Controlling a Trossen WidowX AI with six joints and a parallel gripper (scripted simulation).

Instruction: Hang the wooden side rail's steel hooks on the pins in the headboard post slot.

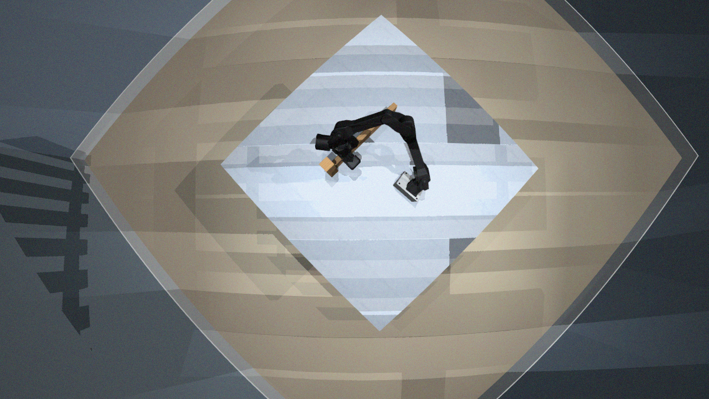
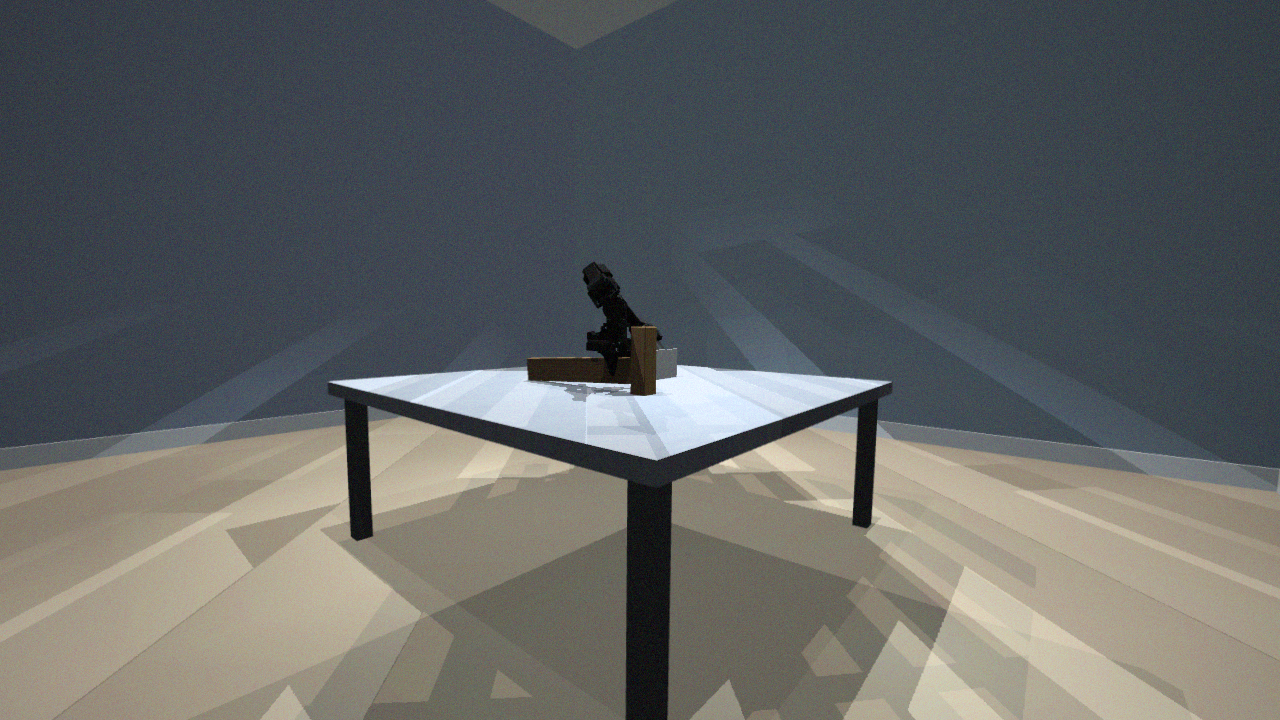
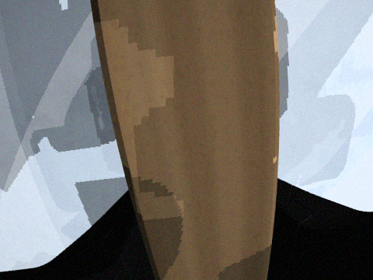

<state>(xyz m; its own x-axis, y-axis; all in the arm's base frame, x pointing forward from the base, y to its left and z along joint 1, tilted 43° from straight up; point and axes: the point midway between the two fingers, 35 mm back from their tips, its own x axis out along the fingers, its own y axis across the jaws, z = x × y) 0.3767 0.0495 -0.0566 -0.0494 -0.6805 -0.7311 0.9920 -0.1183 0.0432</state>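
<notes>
The headboard post lies 9 cm to the left of my gripper tip, 5 cm above it and 1 cm ahead of it.
</notes>
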